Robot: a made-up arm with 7 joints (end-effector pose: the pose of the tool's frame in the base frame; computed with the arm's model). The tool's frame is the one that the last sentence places.
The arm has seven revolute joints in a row. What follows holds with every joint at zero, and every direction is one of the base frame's.
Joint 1 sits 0.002 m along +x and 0.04 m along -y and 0.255 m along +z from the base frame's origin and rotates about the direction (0.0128, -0.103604, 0.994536).
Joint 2 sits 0.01 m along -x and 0.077 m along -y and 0.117 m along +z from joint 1 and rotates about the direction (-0.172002, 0.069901, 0.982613).
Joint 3 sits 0.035 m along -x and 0.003 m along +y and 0.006 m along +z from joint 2 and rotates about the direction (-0.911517, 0.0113, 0.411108).
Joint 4 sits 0.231 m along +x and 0.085 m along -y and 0.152 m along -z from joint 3 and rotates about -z.
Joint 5 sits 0.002 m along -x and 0.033 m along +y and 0.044 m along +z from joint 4 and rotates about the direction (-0.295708, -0.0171, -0.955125).
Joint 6 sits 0.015 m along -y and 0.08 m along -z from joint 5 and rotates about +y.
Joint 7 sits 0.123 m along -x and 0.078 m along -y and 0.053 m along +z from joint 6 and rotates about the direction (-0.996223, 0.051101, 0.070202).
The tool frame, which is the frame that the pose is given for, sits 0.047 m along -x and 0.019 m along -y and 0.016 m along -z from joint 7; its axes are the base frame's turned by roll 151.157, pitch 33.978 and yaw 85.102 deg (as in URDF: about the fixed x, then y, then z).
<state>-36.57 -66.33 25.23 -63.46 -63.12 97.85 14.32</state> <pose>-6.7 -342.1 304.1 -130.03 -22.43 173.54</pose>
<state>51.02 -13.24 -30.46 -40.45 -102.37 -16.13 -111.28</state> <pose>311.2 48.2 103.0 78.81 -42.33 -33.91</pose>
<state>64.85 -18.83 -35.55 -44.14 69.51 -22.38 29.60</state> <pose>39.3 -94.7 131.3 124.82 39.15 70.65</pose>
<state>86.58 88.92 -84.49 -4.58 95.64 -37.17 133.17</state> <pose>-99.8 -229.5 273.9 -37.78 -24.96 -27.45</pose>
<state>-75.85 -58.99 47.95 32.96 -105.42 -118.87 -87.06</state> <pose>-287.5 -198.7 56.4 46.13 -6.68 94.49</pose>
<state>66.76 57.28 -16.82 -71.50 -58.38 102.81 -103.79</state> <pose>-46.8 66.5 315.9 -104.66 2.47 -93.61</pose>
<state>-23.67 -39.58 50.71 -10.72 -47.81 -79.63 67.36</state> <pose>-140.3 -471.6 166.8 46.26 41.91 -4.88</pose>
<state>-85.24 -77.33 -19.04 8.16 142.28 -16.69 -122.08</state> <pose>-269.9 -261.1 176.5 107.03 -49.06 -179.91</pose>
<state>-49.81 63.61 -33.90 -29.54 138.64 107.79 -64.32</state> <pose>45.1 -153.3 333.6 -133.29 37.57 -55.14</pose>
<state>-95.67 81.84 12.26 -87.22 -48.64 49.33 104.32</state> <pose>192.6 -113.9 253.7 -111.54 59.93 -13.22</pose>
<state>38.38 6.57 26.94 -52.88 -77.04 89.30 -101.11</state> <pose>168.7 77.1 339.5 -87.45 4.61 -156.21</pose>
